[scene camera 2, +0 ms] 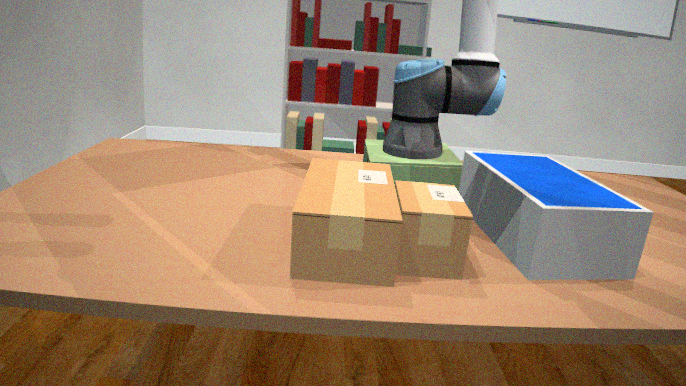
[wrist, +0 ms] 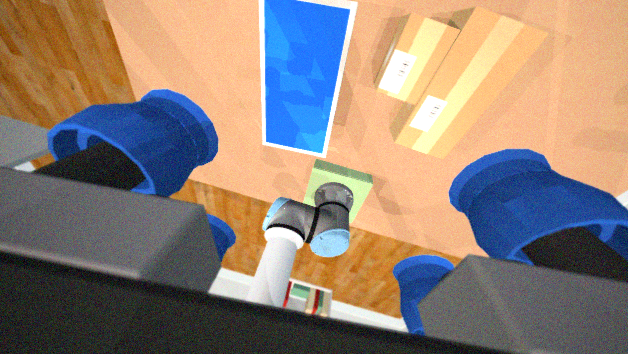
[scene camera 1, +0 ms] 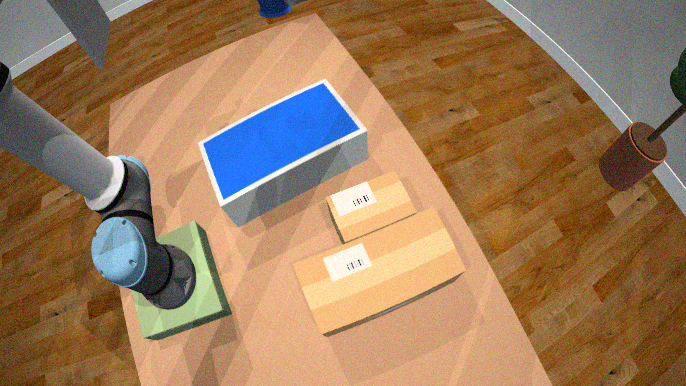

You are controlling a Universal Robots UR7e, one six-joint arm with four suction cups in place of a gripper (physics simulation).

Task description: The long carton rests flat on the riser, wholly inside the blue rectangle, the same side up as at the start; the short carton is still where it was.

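Frame: origin at the arm's base, x ahead, y left, z up, level; centimetres.
Where they show: hand, its tool point: (wrist: 321, 214); arm's base, origin of its link: (scene camera 2: 412, 151) (wrist: 333, 197) (scene camera 1: 168, 277).
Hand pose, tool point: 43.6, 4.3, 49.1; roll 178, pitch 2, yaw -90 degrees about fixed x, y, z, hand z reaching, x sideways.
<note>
Things, the pixels of their top centre, and the offset from my tool point, as dx, dy, dz.
- long carton, centre of its top: (scene camera 2: 349, 183) (scene camera 1: 381, 269) (wrist: 456, 98) -1.4, -26.3, -45.3
- short carton, centre of its top: (scene camera 2: 430, 196) (scene camera 1: 371, 204) (wrist: 414, 63) +4.0, -14.0, -45.3
- grey riser, centre of its top: (scene camera 2: 546, 176) (scene camera 1: 275, 135) (wrist: 299, 89) -5.1, +11.2, -43.6
- blue rectangle, centre of its top: (scene camera 2: 546, 176) (scene camera 1: 275, 135) (wrist: 299, 89) -5.1, +11.2, -43.6
The long carton (scene camera 1: 400, 265) (scene camera 2: 347, 250) (wrist: 480, 87) lies flat on the table, label and tape strip up. The short carton (scene camera 1: 385, 212) (scene camera 2: 435, 230) (wrist: 432, 47) lies close alongside it, label up, on the side toward the riser. The grey riser (scene camera 1: 305, 187) (scene camera 2: 590, 245) stands beside them, with the blue rectangle (scene camera 1: 280, 140) (scene camera 2: 560, 182) (wrist: 305, 65) bare on its white-edged top. My gripper's blue suction cups (scene camera 1: 274, 7) (wrist: 172, 125) are high above the table, off and holding nothing. The gripper does not show in the second scene view.
The arm's base stands on a green block (scene camera 1: 207, 295) (scene camera 2: 415, 171) (wrist: 345, 172) at the table's edge. A bookshelf (scene camera 2: 340, 104) is behind it, and a whiteboard (scene camera 2: 600, 15) hangs on the wall. A potted plant (scene camera 1: 627, 160) stands on the floor beyond the table.
</note>
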